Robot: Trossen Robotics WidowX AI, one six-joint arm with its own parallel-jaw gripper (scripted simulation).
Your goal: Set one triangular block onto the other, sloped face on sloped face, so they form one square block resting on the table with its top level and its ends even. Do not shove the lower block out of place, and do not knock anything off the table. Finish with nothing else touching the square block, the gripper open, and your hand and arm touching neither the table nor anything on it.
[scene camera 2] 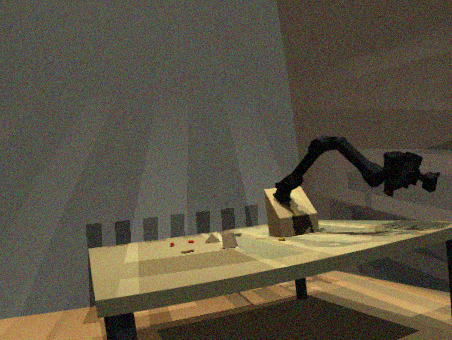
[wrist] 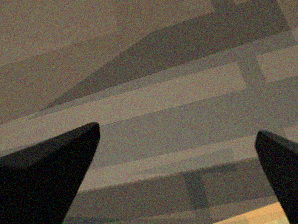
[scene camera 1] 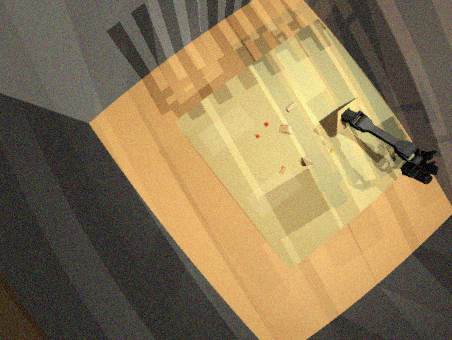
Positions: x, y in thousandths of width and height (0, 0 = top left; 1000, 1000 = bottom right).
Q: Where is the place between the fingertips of my gripper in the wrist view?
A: At 592, 596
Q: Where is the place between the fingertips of my gripper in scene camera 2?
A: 952, 496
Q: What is my gripper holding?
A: Nothing.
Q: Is my gripper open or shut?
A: Open.
